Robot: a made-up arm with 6 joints.
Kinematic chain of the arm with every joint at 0, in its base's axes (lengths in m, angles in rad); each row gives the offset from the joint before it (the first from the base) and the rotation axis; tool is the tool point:
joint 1: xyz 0 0 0.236 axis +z
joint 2: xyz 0 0 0 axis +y
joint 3: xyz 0 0 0.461 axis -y
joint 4: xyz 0 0 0 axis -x
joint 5: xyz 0.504 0 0 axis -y
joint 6: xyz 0 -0.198 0 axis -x
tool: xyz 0 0 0
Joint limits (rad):
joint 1: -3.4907..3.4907
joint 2: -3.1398..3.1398
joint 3: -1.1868..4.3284
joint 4: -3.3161..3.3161
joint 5: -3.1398..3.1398
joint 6: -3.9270..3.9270
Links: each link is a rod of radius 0.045 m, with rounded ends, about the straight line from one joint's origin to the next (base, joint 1, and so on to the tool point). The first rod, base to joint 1, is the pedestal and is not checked.
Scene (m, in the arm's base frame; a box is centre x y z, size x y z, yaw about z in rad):
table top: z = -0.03
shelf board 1: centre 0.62 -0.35 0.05 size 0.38 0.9 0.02 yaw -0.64
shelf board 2: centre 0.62 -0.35 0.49 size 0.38 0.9 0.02 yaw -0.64
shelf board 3: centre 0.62 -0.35 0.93 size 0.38 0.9 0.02 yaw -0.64
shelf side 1: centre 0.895 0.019 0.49 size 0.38 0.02 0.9 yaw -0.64
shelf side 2: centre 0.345 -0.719 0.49 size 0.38 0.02 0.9 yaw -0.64
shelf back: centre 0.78 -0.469 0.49 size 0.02 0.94 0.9 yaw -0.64
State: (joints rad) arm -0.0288 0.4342 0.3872 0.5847 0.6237 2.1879
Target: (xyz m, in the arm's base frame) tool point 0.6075 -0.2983 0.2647
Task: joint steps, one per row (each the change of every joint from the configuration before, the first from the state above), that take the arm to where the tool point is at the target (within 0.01 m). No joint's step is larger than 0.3 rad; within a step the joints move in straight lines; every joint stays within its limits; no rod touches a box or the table.
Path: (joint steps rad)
1: 0.1700 -0.2377 -0.2432 -0.0325 0.0000 0.0000
2: 0.1699 -0.2377 -0.2432 -0.0325 0.0000 0.0000
3: 0.1700 -0.2377 -0.2432 -0.0324 0.0000 0.0000
4: -0.0548 0.1137 -0.2203 -0.1288 0.0000 0.0000
5: -0.0549 0.1138 -0.2204 -0.1287 0.0000 0.0000
6: -0.0548 0.1137 -0.2203 -0.1288 0.0000 0.0000
7: -0.1649 0.1916 0.2563 0.0835 0.0000 0.0000
8: -0.1650 0.1916 0.2562 0.0835 0.0000 0.0000
9: -0.1649 0.1915 0.2563 0.0835 0.0000 0.0000

